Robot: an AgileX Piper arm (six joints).
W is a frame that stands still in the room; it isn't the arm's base.
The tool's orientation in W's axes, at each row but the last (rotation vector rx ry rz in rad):
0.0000, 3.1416, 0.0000
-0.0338, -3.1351, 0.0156
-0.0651, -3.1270, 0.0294
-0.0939, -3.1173, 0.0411
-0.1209, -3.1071, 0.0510
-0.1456, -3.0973, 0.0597
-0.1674, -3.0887, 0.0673
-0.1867, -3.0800, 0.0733
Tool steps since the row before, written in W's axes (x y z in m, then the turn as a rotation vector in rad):
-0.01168, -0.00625, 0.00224, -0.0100, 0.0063, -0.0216
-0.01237, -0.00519, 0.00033, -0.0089, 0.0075, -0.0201
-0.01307, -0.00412, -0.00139, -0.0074, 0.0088, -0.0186
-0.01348, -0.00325, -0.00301, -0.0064, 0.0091, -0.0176
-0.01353, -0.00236, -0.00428, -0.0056, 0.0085, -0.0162
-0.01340, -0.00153, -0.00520, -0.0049, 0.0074, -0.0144
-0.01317, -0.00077, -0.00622, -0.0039, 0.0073, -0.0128
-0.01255, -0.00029, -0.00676, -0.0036, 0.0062, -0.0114
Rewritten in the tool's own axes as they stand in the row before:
0.01168, -0.00625, -0.00224, 0.0100, 0.0063, 0.0216
0.01226, -0.00546, -0.00020, 0.0089, 0.0075, 0.0201
0.01287, -0.00463, 0.00165, 0.0075, 0.0088, 0.0185
0.01319, -0.00397, 0.00341, 0.0066, 0.0092, 0.0175
0.01317, -0.00325, 0.00480, 0.0058, 0.0086, 0.0161
0.01299, -0.00256, 0.00581, 0.0050, 0.0075, 0.0143
0.01271, -0.00189, 0.00690, 0.0041, 0.0074, 0.0127
0.01205, -0.00144, 0.00748, 0.0037, 0.0063, 0.0113

